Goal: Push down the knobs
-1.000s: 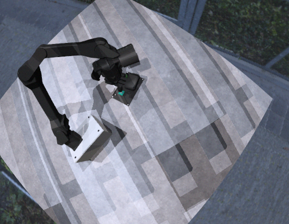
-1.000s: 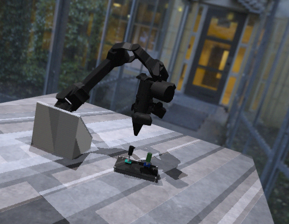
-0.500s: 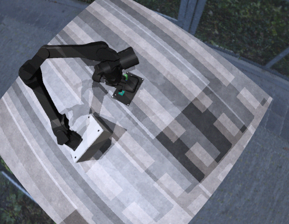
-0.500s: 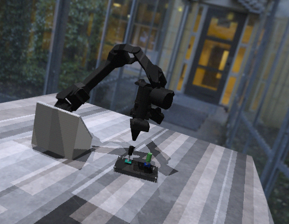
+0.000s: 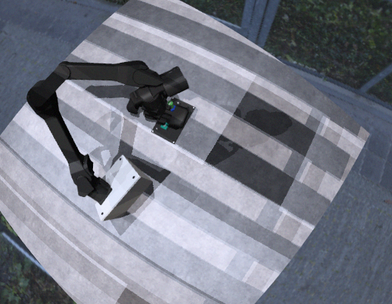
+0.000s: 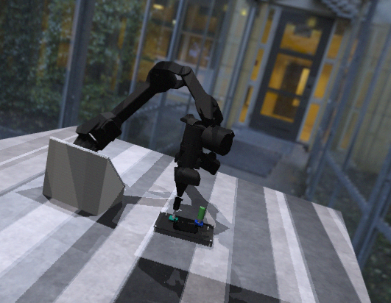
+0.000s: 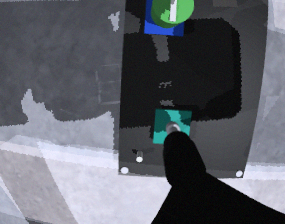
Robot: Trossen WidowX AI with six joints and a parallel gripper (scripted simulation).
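The green knob lies 7 cm ahead of my gripper tip, 2 cm to the left of it and 3 cm below it.
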